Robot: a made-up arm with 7 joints.
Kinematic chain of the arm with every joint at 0, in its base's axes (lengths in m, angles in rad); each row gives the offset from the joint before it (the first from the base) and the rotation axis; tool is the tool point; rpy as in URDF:
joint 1: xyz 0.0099 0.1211 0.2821 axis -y
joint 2: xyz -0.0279 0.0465 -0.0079 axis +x
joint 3: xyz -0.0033 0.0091 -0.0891 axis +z
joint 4: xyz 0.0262 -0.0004 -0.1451 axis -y
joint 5: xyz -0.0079 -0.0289 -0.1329 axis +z
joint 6: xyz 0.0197 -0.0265 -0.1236 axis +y
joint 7: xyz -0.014 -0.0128 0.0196 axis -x
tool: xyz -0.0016 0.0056 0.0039 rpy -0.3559 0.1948 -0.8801
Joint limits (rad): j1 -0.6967..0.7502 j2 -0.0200..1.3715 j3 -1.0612..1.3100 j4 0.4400..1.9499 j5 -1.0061..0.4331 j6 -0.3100..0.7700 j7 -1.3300..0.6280
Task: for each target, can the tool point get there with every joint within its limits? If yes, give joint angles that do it. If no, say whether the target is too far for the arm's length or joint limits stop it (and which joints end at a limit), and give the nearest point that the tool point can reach.
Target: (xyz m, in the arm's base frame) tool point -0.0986 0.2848 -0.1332
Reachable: yes | joints -0.3514 0.6814 -0.8274 0.7919 -0.2111 0.1755 -1.0300
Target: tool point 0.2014 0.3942 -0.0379
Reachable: yes | joints 0.2491 0.9135 -0.5091 0.7758 0.1216 0.2807 -0.0081
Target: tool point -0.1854 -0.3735 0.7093
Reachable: no: too far | nearest point -0.0656 -0.0635 0.1638 | short by 0.639 m
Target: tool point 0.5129 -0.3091 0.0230
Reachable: no: too far | nearest point 0.3115 -0.0483 0.0623 | short by 0.332 m
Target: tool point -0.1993 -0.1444 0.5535
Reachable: no: joint limits stop it (at a limit: joint 1, joint 2, joint 3, joint 4, joint 6, joint 7) | nearest point -0.0625 -0.0612 0.1656 | short by 0.420 m
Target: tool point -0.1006 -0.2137 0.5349
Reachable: no: joint limits stop it (at a limit: joint 1, joint 2, joint 3, joint 4, joint 6, joint 7) | nearest point -0.0601 -0.0594 0.1667 | short by 0.401 m
